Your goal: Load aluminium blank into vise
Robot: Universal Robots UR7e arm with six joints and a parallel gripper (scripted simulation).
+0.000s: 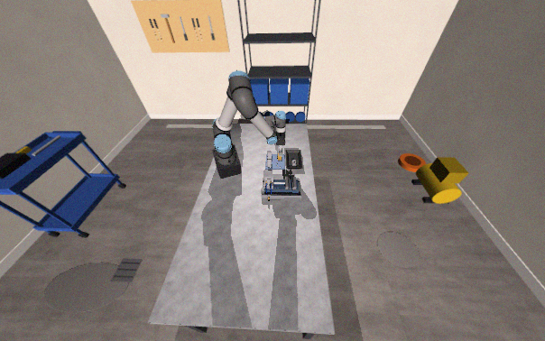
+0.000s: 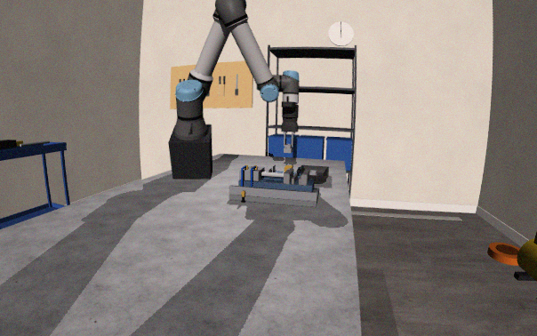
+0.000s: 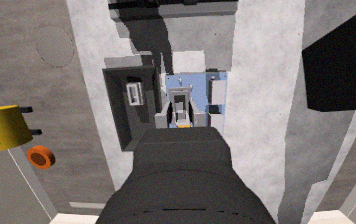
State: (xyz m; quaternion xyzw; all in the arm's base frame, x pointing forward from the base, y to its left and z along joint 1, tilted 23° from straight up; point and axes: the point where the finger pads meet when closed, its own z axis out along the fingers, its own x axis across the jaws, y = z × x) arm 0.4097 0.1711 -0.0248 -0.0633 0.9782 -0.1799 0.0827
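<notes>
My gripper is now 14 cm above the brass blank, 8 cm to the right of it and 2 cm past it. Also, from my hand: vise: 28 cm to the right, 13 cm below, 3 cm ahead.
</notes>
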